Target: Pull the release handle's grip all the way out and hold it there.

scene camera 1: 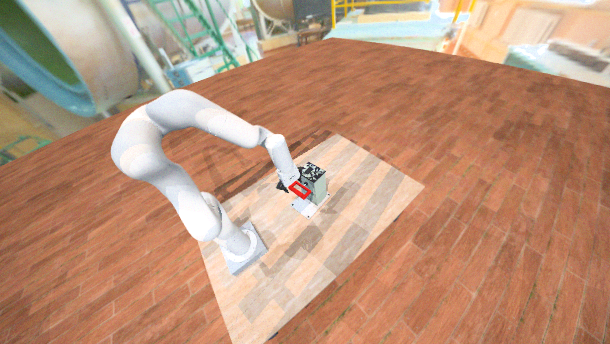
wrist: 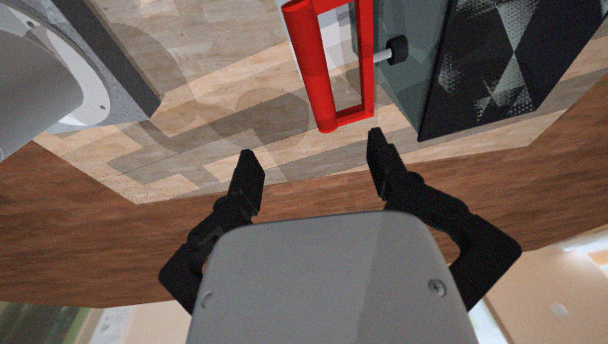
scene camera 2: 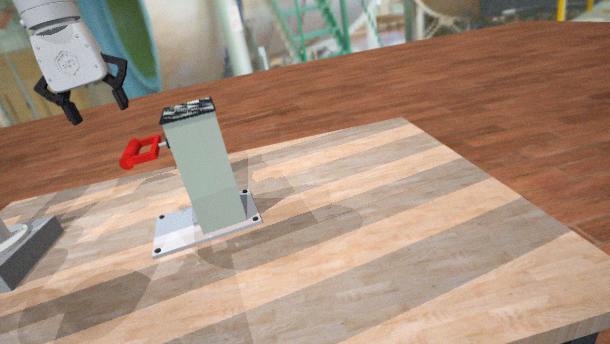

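The red release handle, a frame with a thick round grip bar (scene camera 1: pixel 297 193) (scene camera 2: pixel 131 153) (wrist: pixel 315 70), stands out from the side of the pale green post (scene camera 1: pixel 320 191) (scene camera 2: pixel 202 172). A short stretch of its metal rod (scene camera 2: pixel 163 144) (wrist: pixel 382 56) shows between the handle and the black collar (wrist: pixel 398 50). My gripper (scene camera 2: pixel 99 115) (wrist: pixel 310 152) is open, with nothing between its fingers. In scene camera 2 it is above the handle, on the handle's outer side, apart from it. In the wrist view the near end of the grip bar shows beyond the fingertips.
The post has a black patterned top (scene camera 1: pixel 312 171) (scene camera 2: pixel 188 110) (wrist: pixel 500 60) and stands on a bolted metal plate (scene camera 1: pixel 306 209) (scene camera 2: pixel 172 232). The arm's base (scene camera 1: pixel 250 252) (scene camera 2: pixel 30 255) (wrist: pixel 142 95) is fixed to the wooden table (scene camera 1: pixel 285 295) (scene camera 2: pixel 400 260), on the handle's side of the post.
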